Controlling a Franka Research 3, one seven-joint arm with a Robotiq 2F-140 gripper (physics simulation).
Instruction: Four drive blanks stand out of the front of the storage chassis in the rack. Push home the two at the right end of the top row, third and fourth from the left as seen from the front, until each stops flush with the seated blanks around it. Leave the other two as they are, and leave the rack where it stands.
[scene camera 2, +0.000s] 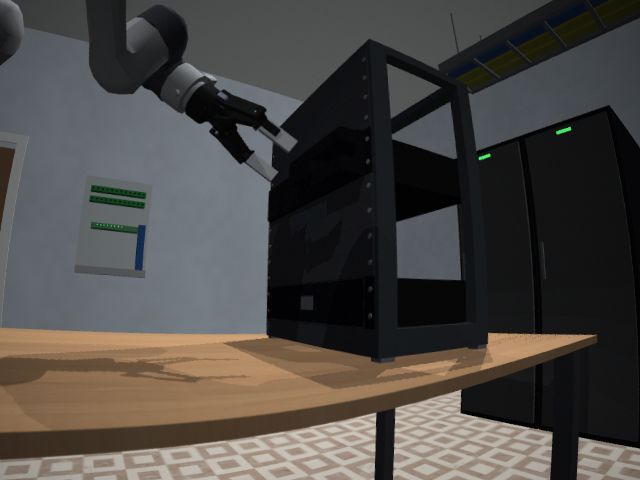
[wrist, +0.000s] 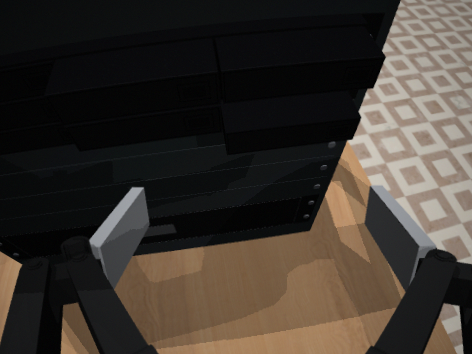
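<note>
The black rack (scene camera 2: 383, 232) stands on the table, with the dark storage chassis (scene camera 2: 310, 178) in its upper half. In the wrist view, the fourth top-row blank (wrist: 300, 52) stands out at the right end, and the third blank (wrist: 135, 70) stands out beside it on the left. Below the fourth, a lower-row blank (wrist: 290, 117) also stands out. The other protruding blank cannot be made out clearly in the dark at the left. My gripper (scene camera 2: 283, 162) (wrist: 256, 206) is open and empty, tilted downward in front of the chassis, its fingers spread wide.
The rack stands on a wooden table (scene camera 2: 206, 403) (wrist: 240, 300). Behind it are tall black cabinets (scene camera 2: 578, 232). An overhead cable tray (scene camera 2: 454, 66) hangs at the upper right. A panel with green strips (scene camera 2: 111, 248) is on the wall at the left.
</note>
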